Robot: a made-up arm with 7 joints.
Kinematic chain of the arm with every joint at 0, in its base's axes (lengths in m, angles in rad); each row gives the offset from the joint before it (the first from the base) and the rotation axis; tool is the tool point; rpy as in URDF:
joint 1: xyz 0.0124 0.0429 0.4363 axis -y
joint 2: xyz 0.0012 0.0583 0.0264 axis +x
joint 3: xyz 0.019 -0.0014 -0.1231 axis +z
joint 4: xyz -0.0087 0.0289 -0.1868 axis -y
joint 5: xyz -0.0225 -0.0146 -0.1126 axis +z
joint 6: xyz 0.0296 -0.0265 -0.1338 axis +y
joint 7: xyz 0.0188 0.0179 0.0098 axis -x
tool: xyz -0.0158 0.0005 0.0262 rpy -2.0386 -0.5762 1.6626
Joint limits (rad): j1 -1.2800..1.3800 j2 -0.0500..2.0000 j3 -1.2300..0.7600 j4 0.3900..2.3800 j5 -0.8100..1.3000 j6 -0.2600..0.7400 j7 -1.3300..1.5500
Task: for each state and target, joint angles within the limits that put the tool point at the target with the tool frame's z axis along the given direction. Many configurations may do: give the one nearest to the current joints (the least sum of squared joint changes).
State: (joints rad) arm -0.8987 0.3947 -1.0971 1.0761 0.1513 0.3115 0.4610
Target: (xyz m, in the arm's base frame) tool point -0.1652 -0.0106 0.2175 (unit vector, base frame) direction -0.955 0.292 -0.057
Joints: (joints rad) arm -1.1297 0.2905 -1.2300 1.7872 0.1654 0.7400 0.8523
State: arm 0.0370 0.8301 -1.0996 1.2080 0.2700 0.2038 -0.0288
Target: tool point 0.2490 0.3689 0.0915 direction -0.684 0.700 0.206
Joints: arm 0.4013 0.7216 -1.2121 0.3900 0.2406 0.6845 0.3905
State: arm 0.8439 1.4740 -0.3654 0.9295 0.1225 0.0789 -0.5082
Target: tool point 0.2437 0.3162 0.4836 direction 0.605 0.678 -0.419
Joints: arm 0.7155 1.2510 -0.4584 1.7794 0.6386 0.1288 -0.3480
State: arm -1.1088 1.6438 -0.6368 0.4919 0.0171 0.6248 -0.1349
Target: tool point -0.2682 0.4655 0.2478 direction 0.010 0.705 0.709
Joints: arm -1.2800 0.9136 -0.7812 0.3900 0.0381 0.3711 0.4376
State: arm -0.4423 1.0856 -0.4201 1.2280 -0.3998 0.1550 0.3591
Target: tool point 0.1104 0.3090 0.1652 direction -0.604 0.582 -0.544
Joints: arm -0.6021 0.8760 -0.2106 1.5783 0.2053 0.5635 0.5758
